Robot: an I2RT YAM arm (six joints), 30 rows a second.
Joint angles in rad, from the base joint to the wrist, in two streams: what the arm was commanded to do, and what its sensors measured. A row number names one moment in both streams.
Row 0, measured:
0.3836, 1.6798, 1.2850, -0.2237, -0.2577, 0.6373
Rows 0 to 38, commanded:
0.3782, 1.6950, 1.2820, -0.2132, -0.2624, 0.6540
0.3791, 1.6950, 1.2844, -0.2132, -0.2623, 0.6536
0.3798, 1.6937, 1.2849, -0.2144, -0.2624, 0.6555
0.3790, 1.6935, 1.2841, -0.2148, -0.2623, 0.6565
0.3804, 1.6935, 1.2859, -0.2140, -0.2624, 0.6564
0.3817, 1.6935, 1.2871, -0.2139, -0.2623, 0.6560
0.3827, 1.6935, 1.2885, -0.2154, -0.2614, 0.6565
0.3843, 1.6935, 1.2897, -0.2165, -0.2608, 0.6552
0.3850, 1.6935, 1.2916, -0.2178, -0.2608, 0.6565
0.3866, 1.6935, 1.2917, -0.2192, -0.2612, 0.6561
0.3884, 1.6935, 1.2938, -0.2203, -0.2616, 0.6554
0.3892, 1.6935, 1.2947, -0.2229, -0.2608, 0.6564
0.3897, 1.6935, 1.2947, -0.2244, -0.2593, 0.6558
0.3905, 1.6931, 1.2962, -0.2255, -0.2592, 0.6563
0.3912, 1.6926, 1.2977, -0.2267, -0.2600, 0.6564
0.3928, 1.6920, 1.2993, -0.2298, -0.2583, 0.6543
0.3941, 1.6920, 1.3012, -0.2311, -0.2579, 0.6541
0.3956, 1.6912, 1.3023, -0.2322, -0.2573, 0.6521
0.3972, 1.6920, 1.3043, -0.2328, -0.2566, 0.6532
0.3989, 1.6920, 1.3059, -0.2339, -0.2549, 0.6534
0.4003, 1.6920, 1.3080, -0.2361, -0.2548, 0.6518
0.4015, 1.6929, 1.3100, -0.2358, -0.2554, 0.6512
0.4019, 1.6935, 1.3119, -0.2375, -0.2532, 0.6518
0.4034, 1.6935, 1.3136, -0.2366, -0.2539, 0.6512
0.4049, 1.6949, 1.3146, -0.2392, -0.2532, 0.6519
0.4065, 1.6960, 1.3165, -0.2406, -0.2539, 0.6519
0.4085, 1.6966, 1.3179, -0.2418, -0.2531, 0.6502
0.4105, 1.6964, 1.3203, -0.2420, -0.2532, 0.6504
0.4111, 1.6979, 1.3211, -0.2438, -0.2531, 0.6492
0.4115, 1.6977, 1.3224, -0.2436, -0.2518, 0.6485
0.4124, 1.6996, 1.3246, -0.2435, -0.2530, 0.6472
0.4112, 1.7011, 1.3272, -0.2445, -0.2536, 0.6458
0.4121, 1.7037, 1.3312, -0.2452, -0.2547, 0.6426
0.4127, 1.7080, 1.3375, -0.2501, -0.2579, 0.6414
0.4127, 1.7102, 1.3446, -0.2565, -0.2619, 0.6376
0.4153, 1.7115, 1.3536, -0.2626, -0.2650, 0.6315
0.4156, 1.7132, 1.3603, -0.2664, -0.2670, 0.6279
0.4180, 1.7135, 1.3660, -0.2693, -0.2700, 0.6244
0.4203, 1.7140, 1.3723, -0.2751, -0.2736, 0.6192
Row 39, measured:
0.4095, 1.7023, 1.3346, -0.2367, -0.2584, 0.6357
